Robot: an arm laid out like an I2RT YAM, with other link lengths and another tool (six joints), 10 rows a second.
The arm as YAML. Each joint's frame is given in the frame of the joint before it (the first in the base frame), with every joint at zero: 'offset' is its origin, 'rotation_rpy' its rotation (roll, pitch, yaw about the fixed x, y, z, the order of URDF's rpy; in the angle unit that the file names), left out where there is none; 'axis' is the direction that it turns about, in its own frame. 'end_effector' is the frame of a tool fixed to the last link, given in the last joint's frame.
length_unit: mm
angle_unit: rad
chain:
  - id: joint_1
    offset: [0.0, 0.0, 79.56]
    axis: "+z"
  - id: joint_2
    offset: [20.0, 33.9, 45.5]
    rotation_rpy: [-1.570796, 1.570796, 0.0]
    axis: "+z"
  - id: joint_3
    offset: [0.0, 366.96, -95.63]
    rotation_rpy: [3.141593, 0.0, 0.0]
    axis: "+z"
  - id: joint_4
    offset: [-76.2, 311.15, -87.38]
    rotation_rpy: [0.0, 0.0, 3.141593]
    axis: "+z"
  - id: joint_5
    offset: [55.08, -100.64, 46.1]
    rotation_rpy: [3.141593, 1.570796, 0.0]
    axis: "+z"
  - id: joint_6
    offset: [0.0, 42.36, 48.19]
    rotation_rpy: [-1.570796, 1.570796, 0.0]
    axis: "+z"
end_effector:
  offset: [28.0, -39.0, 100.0]
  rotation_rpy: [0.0, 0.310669, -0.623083]
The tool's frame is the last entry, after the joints.
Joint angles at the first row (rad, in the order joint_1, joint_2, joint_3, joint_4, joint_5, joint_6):
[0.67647 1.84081 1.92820 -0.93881 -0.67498 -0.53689]
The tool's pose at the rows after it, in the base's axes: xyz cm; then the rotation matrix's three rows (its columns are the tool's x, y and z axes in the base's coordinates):
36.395 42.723 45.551; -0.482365 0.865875 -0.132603; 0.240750 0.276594 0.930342; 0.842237 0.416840 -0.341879
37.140 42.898 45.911; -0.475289 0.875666 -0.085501; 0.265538 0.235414 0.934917; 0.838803 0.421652 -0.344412
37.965 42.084 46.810; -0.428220 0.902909 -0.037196; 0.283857 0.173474 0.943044; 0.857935 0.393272 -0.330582
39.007 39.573 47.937; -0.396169 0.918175 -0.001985; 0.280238 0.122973 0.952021; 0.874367 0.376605 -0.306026
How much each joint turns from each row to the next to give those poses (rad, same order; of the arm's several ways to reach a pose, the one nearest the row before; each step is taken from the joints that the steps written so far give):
[0.00003 -0.00156 0.00305 0.00916 0.00616 0.01828]
[-0.00002 -0.00154 0.00463 0.02148 0.03672 0.03986]
[-0.01832 -0.01374 -0.00147 0.00768 0.00933 0.06734]
[-0.05207 -0.02762 -0.01387 -0.00298 -0.02910 0.02326]

